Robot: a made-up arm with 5 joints.
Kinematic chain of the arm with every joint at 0, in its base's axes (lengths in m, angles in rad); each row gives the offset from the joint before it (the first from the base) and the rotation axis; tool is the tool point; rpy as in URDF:
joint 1: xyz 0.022 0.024 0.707 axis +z
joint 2: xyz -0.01 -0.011 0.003 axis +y
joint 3: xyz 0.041 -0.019 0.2 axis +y
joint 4: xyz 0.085 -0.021 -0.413 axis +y
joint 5: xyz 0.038 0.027 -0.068 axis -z
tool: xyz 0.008 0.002 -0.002 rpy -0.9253 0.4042 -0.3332
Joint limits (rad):
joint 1: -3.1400..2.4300
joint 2: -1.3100..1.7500
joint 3: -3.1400..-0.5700
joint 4: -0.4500..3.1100
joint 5: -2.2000..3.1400
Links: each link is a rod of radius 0.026 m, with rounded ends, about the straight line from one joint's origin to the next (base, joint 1, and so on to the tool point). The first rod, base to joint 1, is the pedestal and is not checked.
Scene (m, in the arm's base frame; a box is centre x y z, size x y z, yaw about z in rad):
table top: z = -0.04
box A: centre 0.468 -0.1 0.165 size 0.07 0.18 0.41 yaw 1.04
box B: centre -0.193 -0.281 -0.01 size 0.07 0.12 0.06 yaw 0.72
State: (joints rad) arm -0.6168 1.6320 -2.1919 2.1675 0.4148
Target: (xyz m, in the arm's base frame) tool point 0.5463 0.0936 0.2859
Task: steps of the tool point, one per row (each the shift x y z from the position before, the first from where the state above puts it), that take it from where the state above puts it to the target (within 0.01 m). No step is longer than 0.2 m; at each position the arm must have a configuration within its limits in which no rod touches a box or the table.
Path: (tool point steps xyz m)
1: 0.0409 -0.0124 0.0035
2: 0.0457 -0.0125 0.0123
3: 0.0482 -0.0108 0.0225
4: 0.0476 -0.0074 0.0334
5: 0.0814 0.0499 0.0471
6: 0.0581 0.0707 0.0613
7: -0.0307 0.1366 -0.1118
8: -0.0841 0.1115 -0.0909

